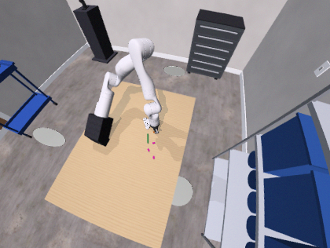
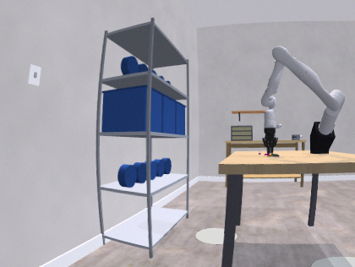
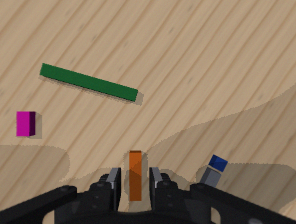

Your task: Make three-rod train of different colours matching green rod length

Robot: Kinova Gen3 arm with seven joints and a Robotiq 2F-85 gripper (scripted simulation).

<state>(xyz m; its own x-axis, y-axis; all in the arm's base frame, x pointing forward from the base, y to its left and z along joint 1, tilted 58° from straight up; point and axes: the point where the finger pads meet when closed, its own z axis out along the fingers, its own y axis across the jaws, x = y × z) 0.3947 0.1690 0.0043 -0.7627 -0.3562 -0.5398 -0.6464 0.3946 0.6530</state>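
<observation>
Now: the orange rod 3 cm below my hand. The rest, counted from my hand: grey rod: 3 cm behind, 5 cm to the left, 3 cm below; small blue rod: 5 cm behind, 5 cm to the left, 3 cm below; green rod: 4 cm behind, 8 cm to the right, 3 cm below.
</observation>
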